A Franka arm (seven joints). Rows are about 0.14 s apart.
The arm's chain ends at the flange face. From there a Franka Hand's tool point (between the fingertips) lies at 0.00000 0.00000 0.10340 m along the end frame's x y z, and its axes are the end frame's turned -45 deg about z.
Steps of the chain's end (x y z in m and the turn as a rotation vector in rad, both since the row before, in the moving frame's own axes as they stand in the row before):
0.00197, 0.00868, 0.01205, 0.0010, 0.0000, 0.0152
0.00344, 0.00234, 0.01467, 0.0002, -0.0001, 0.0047
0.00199, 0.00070, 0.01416, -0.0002, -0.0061, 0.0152
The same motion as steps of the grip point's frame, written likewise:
-0.00467, 0.00746, 0.01205, 0.0007, 0.0007, 0.0152
0.00079, 0.00407, 0.01467, 0.0002, 0.0001, 0.0047
0.00045, 0.00147, 0.01416, 0.0042, -0.0045, 0.0152

